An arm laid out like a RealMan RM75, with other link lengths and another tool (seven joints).
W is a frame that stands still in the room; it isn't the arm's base.
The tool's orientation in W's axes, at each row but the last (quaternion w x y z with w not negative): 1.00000 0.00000 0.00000 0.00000; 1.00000 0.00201 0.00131 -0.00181; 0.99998 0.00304 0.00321 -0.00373; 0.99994 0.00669 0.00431 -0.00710; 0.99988 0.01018 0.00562 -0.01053; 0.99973 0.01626 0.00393 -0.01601; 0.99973 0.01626 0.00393 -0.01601; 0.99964 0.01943 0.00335 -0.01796; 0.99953 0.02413 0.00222 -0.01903
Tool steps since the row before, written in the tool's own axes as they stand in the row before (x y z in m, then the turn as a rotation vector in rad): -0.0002 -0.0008 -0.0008 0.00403 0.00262 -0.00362; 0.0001 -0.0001 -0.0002 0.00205 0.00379 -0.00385; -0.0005 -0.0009 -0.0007 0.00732 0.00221 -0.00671; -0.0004 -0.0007 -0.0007 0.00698 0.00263 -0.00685; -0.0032 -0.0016 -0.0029 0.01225 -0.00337 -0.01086; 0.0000 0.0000 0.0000 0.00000 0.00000 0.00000; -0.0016 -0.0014 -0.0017 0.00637 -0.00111 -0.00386; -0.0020 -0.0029 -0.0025 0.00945 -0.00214 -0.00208; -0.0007 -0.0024 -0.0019 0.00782 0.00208 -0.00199
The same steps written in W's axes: -0.0002 -0.0008 -0.0008 0.00403 0.00262 -0.00362; 0.0001 -0.0001 -0.0002 0.00205 0.00380 -0.00384; -0.0005 -0.0009 -0.0007 0.00729 0.00220 -0.00674; -0.0004 -0.0007 -0.0007 0.00696 0.00262 -0.00687; -0.0033 -0.0015 -0.0029 0.01206 -0.00340 -0.01107; 0.0000 0.0000 0.0000 0.00000 0.00000 0.00000; -0.0017 -0.0013 -0.0017 0.00630 -0.00119 -0.00395; -0.0021 -0.0027 -0.0026 0.00935 -0.00239 -0.00223; -0.0008 -0.0023 -0.0020 0.00789 0.00188 -0.00193
